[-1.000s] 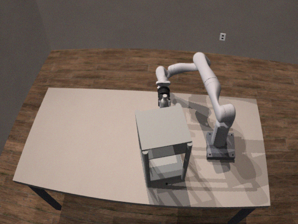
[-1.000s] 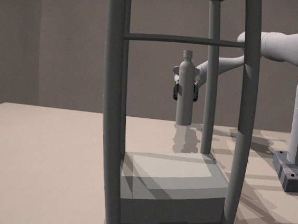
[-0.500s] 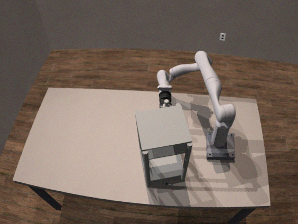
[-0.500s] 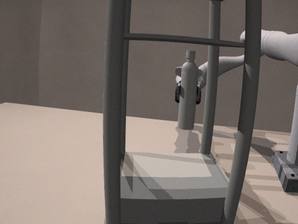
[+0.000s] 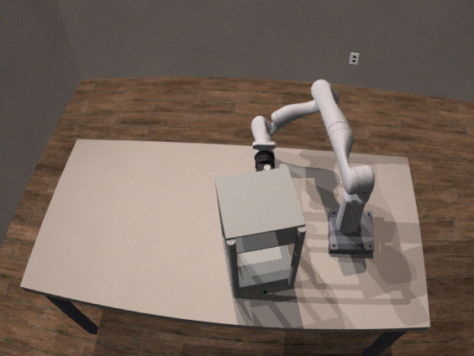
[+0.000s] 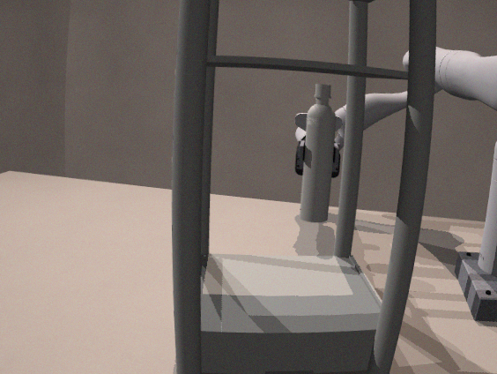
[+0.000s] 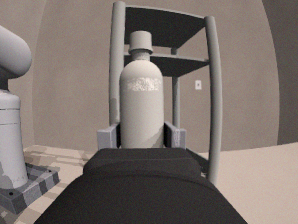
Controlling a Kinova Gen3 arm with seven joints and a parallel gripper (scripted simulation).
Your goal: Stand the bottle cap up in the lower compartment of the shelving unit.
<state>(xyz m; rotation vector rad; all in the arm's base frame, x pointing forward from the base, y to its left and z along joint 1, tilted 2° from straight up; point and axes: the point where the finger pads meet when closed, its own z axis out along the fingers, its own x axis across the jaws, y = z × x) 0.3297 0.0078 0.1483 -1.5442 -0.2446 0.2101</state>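
Now: the shelving unit 30 mm behind my hand, 230 mm to the left of it and 30 mm above it.
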